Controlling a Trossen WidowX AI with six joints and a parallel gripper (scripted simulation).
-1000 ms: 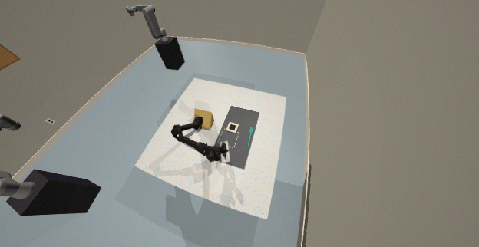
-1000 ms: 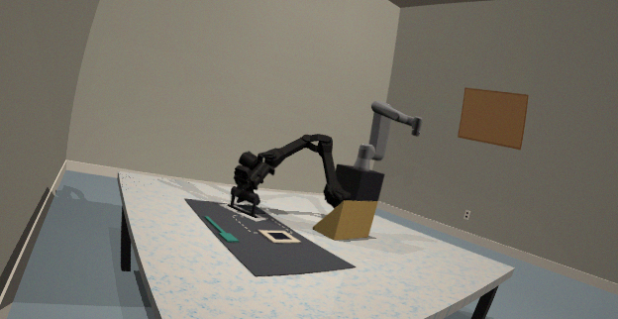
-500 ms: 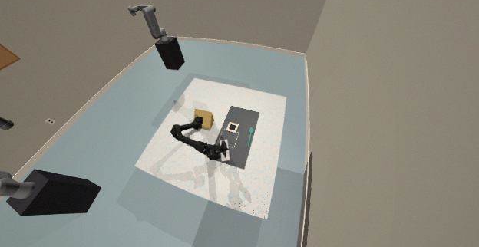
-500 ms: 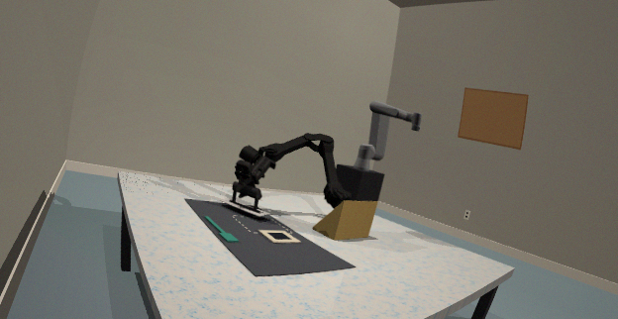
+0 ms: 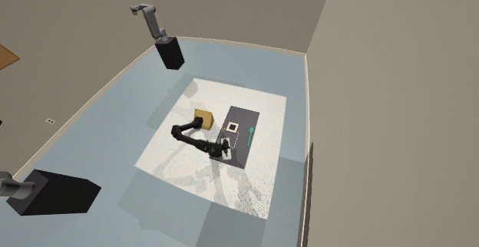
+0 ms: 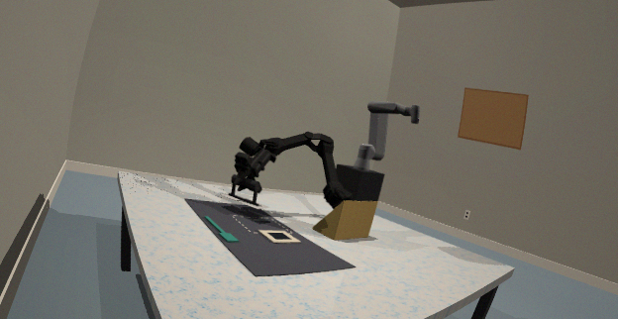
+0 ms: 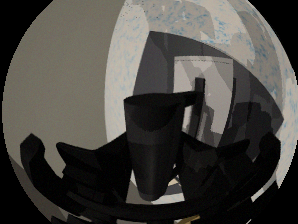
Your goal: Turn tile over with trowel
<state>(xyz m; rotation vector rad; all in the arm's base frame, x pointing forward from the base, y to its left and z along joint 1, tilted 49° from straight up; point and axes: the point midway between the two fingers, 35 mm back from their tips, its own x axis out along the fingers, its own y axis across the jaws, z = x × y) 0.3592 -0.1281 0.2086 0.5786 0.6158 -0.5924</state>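
Right now the square tile is 26 cm to the left of my gripper tip, 10 cm below it and 4 cm behind it. From my gripper tip the other things lie so: green trowel: 22 cm to the left, 16 cm ahead, 10 cm below; dark mat: 21 cm to the left, 12 cm below, 2 cm ahead.
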